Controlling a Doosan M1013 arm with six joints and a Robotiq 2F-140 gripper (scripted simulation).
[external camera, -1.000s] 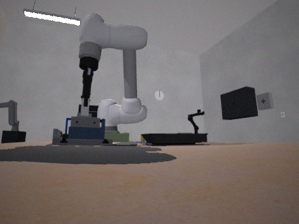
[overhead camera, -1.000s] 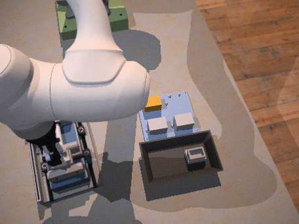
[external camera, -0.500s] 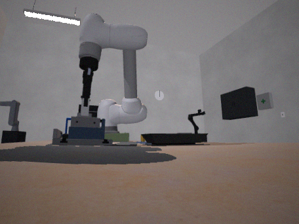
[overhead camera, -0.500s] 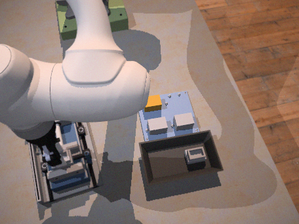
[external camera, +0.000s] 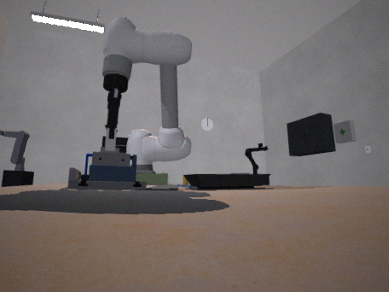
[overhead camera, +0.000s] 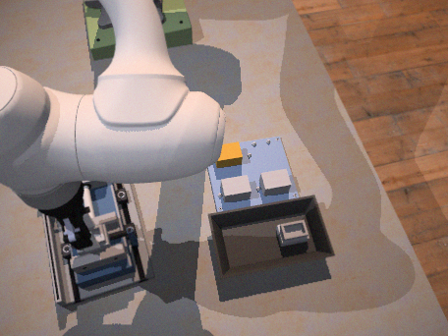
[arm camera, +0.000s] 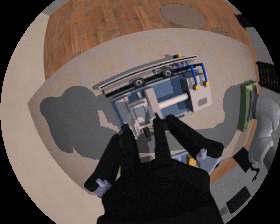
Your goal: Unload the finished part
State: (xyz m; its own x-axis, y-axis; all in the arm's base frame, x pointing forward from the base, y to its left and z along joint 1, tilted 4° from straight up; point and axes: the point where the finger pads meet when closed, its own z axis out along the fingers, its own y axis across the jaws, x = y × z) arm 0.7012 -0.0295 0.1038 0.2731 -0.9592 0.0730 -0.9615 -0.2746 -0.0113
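The vise is 10 cm below my hand, 6 cm behind it and 1 cm to the right of it. Also, from my hand: orange block 28 cm to the left, 22 cm behind, 11 cm below; then grey block 29 cm to the left, 13 cm behind, 11 cm below; then blue fixture plate 33 cm to the left, 18 cm behind, 13 cm below.
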